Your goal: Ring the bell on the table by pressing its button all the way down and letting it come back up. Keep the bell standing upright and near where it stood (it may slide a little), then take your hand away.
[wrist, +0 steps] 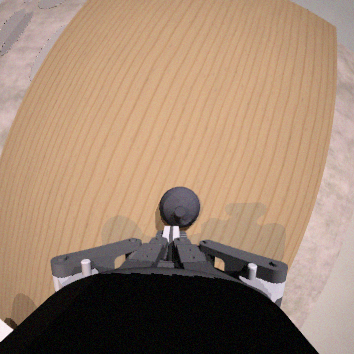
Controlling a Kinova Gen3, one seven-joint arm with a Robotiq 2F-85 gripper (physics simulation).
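Note:
The bell is a dark, round dome with a small button on top. It stands upright on the wooden table, a little below the middle of the wrist view. My gripper is shut with nothing between its fingers. Its fingertips are right at the bell's lower edge in the view, close to the button. The height gap between the fingertips and the bell is hard to tell, and so is whether they touch.
The gripper's shadow falls on the table on both sides of the bell. The pinkish mottled floor shows beyond the table's right edge and at the upper left. A white corner of something shows at the lower left.

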